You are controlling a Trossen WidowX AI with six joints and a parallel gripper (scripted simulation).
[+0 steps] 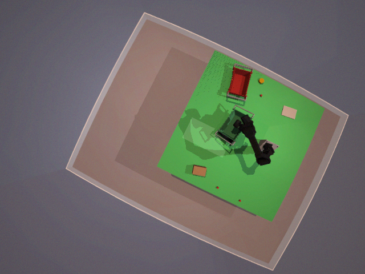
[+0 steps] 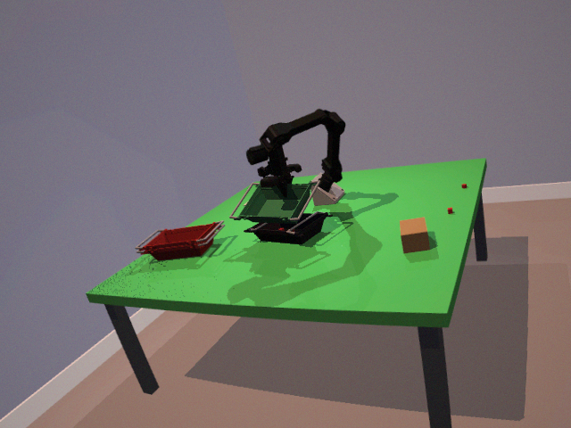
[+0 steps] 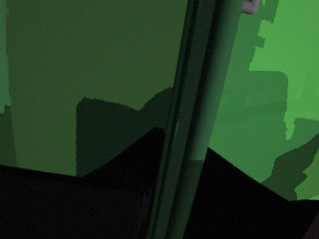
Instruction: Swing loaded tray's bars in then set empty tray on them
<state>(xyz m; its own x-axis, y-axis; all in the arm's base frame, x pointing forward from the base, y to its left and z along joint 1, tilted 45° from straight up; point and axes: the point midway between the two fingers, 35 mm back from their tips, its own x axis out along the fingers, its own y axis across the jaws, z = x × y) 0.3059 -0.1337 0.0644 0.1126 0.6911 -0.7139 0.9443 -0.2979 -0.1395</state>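
Right now my gripper tip is 70 mm short of the green tray and 20 mm to the left of it. Round my gripper tip: brown box (220 mm ahead, 470 mm to the left, 110 mm below); tan flat plate (480 mm behind, 350 mm to the right, 140 mm below).
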